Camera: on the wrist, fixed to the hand. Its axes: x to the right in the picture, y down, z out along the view.
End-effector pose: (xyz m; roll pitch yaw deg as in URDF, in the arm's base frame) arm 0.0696 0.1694 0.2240 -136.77 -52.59 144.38
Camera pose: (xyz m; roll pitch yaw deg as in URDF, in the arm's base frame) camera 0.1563 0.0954 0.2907 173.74 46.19 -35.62
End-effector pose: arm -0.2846 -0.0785 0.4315 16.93 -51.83 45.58
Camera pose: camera -0.1818 -0.0687 0.3491 24.34 57.46 -129.16
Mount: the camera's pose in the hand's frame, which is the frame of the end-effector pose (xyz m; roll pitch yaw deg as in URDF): -0.0160 -0.0966 -0.0887 37.15 4.66 -175.61
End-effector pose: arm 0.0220 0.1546 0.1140 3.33 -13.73 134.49
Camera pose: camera 0.0824 0.2234 0.0187 34.85 18.60 -41.19
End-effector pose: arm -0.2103 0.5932 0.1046 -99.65 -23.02 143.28
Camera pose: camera -0.1214 0.6158 0.1997 138.04 17.87 -32.66
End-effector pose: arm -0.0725 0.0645 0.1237 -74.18 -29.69 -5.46
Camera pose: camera -0.1309 -0.0421 0.1755 114.15 26.60 -179.11
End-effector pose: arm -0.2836 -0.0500 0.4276 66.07 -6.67 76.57
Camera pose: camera -0.3247 -0.0417 0.3023 -29.52 12.56 -105.97
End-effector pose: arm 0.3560 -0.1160 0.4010 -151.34 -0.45 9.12
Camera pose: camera 0.3325 -0.0770 0.5250 -171.61 -5.74 -172.49
